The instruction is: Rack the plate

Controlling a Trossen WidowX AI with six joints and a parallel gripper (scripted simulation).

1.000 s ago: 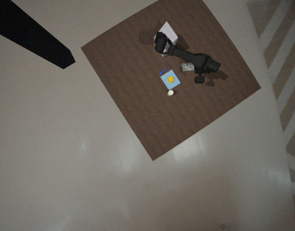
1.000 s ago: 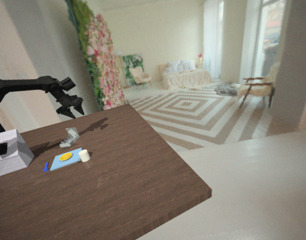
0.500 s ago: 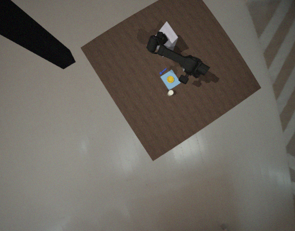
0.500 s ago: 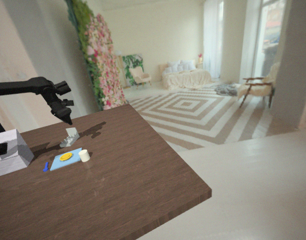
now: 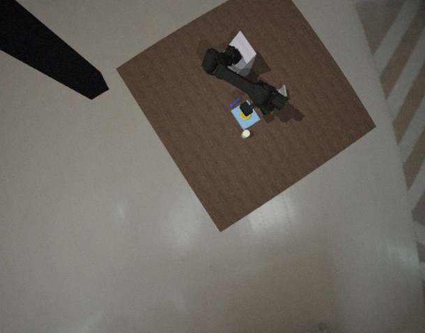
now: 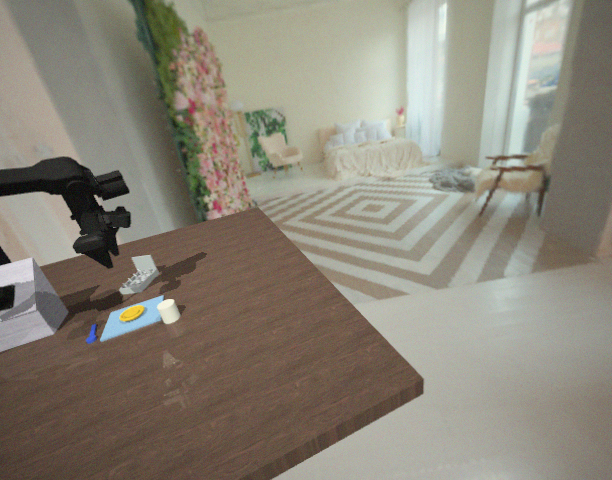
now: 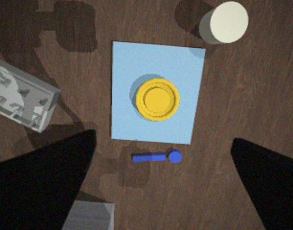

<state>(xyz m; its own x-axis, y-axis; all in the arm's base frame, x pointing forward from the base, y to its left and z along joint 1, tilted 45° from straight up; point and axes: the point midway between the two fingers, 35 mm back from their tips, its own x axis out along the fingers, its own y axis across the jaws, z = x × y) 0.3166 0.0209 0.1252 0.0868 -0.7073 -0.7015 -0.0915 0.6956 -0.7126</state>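
Right now the yellow plate is 17 cm below my gripper tip, 2 cm behind it and 1 cm to the right of it. Also, from my gripper tip: light blue mat 18 cm below, 2 cm behind; then blue spoon 18 cm below, 12 cm behind, 3 cm to the right; then cream cup 16 cm below, 9 cm ahead, 7 cm to the right.
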